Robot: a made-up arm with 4 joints. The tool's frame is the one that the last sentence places.
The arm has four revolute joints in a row. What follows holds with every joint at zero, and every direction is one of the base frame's.
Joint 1 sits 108.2 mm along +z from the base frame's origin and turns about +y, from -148.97 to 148.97 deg.
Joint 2 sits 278.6 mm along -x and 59.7 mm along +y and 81.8 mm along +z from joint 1 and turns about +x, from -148.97 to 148.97 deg.
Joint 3 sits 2.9 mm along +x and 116.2 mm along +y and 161.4 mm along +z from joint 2 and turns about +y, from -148.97 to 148.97 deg.
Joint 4 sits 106.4 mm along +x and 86 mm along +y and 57.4 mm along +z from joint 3 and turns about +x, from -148.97 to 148.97 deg.
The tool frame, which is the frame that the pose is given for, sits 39 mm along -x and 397.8 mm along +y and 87.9 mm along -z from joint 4; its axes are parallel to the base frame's.
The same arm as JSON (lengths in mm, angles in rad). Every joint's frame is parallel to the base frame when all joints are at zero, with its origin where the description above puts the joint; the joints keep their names.
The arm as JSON. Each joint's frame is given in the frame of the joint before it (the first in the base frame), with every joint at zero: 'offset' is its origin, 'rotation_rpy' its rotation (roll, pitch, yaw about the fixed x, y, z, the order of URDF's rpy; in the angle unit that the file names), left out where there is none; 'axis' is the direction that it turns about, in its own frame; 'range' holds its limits. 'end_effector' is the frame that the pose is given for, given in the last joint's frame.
{"length_unit": "mm", "angle_unit": "rad", "chain": [
  {"id": "joint 1", "offset": [0.0, 0.0, 108.2], "axis": [0.0, 1.0, 0.0], "range": [-2.6, 2.6]},
  {"id": "joint 2", "offset": [-278.6, 59.7, 81.8], "axis": [1.0, 0.0, 0.0], "range": [-2.6, 2.6]},
  {"id": "joint 3", "offset": [2.9, 116.2, 161.4], "axis": [0.0, 1.0, 0.0], "range": [-2.6, 2.6]},
  {"id": "joint 4", "offset": [106.4, 86.0, 57.4], "axis": [1.0, 0.0, 0.0], "range": [-2.6, 2.6]}
], "end_effector": {"offset": [-39.0, 397.8, -87.9]}}

